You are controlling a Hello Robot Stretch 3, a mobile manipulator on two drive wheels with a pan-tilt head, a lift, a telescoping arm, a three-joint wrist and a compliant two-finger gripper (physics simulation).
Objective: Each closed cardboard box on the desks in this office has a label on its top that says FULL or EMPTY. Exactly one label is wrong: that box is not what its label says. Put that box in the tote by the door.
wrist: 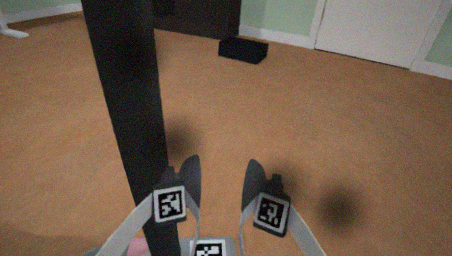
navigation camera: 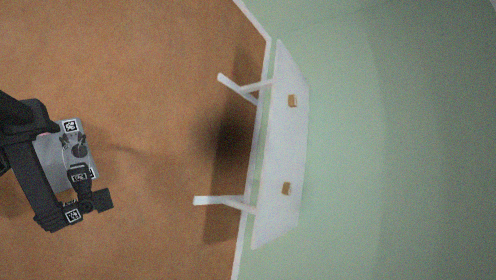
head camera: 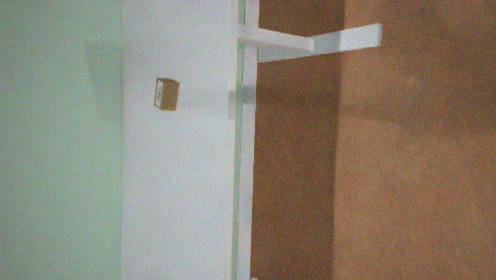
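Seen in the pictures: gripper, fingertip midpoint: [navigation camera: 72, 132]; robot's base at its link origin: [navigation camera: 79, 149].
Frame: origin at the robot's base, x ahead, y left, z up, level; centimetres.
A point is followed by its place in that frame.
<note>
A small closed cardboard box [head camera: 168, 94] @[x 97.6, y -59.7, z 75.3 cm] [navigation camera: 286, 188] @[x 97.6, y -59.6, z 75.4 cm] stands on the white desk [head camera: 175, 200] @[x 115.1, y -30.1, z 72.0 cm] [navigation camera: 282, 145] @[x 105.5, y -28.8, z 72.0 cm]. A white label shows on it in the head view, but its word is too blurred to read. A second cardboard box [navigation camera: 292, 101] @[x 125.7, y 1.0, z 75.8 cm] stands farther up the same desk in the navigation view; its label is unreadable there. The black tote [wrist: 243, 50] is on the floor near the door [wrist: 375, 30] in the wrist view. My gripper [wrist: 222, 175] @[x 0.7, y 8.5, z 40.7 cm] [navigation camera: 73, 139] @[x 0.7, y 8.5, z 40.7 cm] is open and empty, well away from the desk.
White desk legs [head camera: 350, 39] @[x 74.0, y -75.1, z 2.6 cm] [navigation camera: 210, 200] @[x 79.3, y -78.5, z 2.5 cm] stand on the brown floor in front of the green wall [head camera: 55, 150] @[x 151.8, y -65.5, z 96.4 cm] [navigation camera: 345, 150] @[x 160.4, y -50.8, z 110.3 cm]. A dark cabinet [wrist: 200, 17] stands behind the tote, to its left. The dark mast [wrist: 127, 100] crosses the left of the wrist view.
</note>
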